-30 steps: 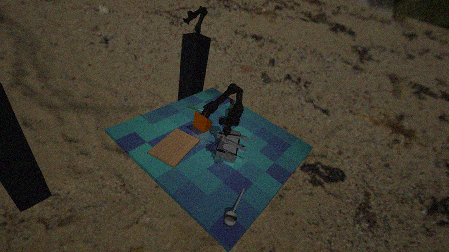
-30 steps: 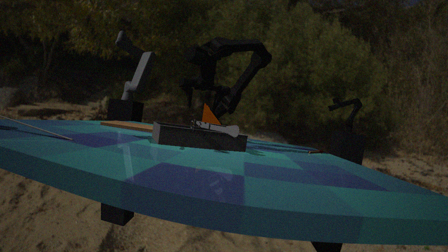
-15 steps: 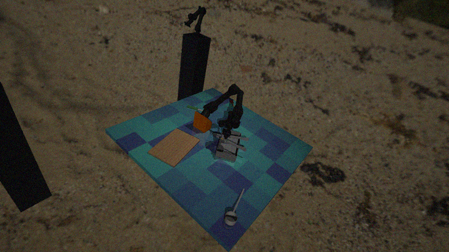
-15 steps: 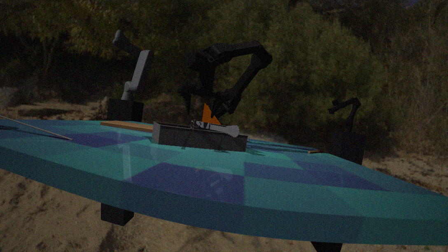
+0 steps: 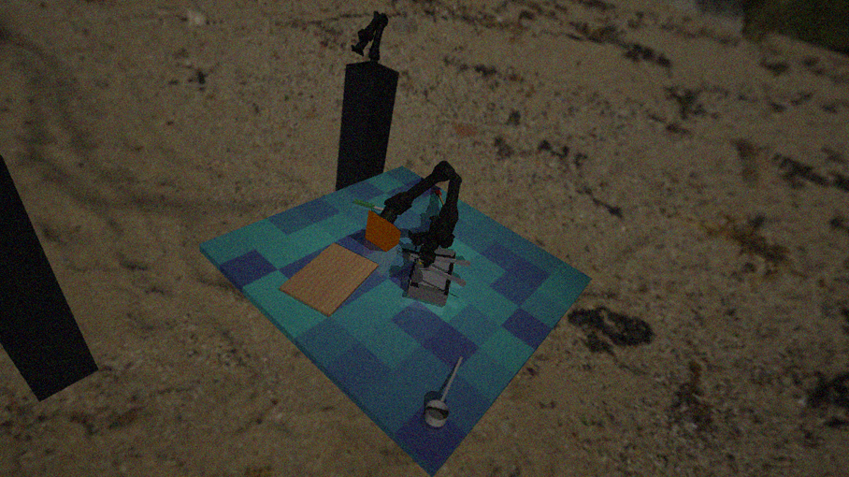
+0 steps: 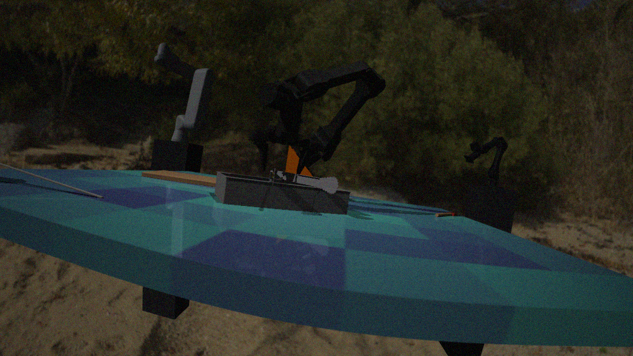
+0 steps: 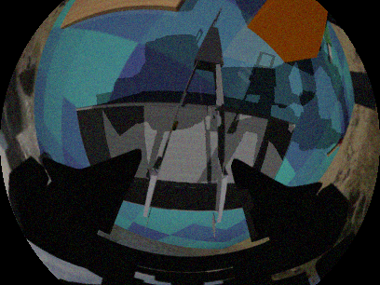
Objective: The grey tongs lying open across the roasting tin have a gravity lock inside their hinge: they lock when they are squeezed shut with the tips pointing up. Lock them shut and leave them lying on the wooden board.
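My gripper tip is 40 mm short of the grey roasting tin, 10 mm to the right of it and 50 mm above it. Also, from my gripper tip: wooden board (250 mm behind, 320 mm to the right, 70 mm below).
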